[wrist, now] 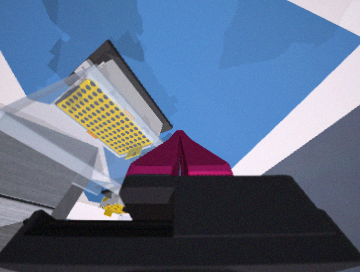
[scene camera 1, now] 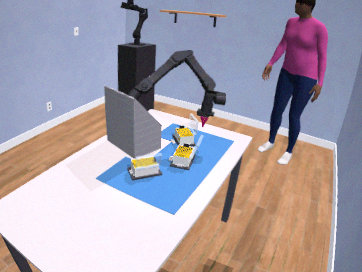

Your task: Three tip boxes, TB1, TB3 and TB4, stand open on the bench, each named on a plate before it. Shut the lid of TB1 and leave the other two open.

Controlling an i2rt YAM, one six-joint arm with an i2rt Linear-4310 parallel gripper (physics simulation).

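Places are measured from the arm's base along level axes (x left, y up, z ahead), in millimetres.
Where they show: gripper, fingertip midpoint: (wrist: 179,135) (scene camera 1: 202,127); arm's base, origin of the base link: (scene camera 1: 129,102).
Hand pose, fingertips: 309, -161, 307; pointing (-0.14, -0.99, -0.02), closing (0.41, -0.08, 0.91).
Observation:
Each offset is from my fingertips to the centre of the thing, as dx, dy, dz. "pt": to the spot under its first point. Level surfaces: height alone.
Three tip boxes with yellow racks show in the scene view: a near-left box @[pt -513, -31, +14] (scene camera 1: 145,170), a middle box @[-251, -33, +47] (scene camera 1: 182,156) and a far box @[-66, -33, -85] (scene camera 1: 184,135). Their clear lids stand up, and I cannot read the name plates, so I cannot tell which is TB1. In the wrist view, one yellow rack (wrist: 105,117) shows left of the fingertips, with clear lid panels around it. Part of another yellow rack @[-469, -33, -35] (wrist: 114,208) shows lower down, partly hidden by the gripper body. My gripper (scene camera 1: 203,125) (wrist: 179,135) is shut and empty, close to the right of the far box's raised lid @[pt -5, +24, -67] (scene camera 1: 193,120).
The boxes stand on a blue mat @[dy -98] (scene camera 1: 170,196) (wrist: 210,100) on the white table @[dy -101] (scene camera 1: 100,220). A grey slanted panel (scene camera 1: 127,122) (wrist: 40,150) stands left of the boxes, beside the arm's base. A person (scene camera 1: 302,55) stands beyond the table at the right.

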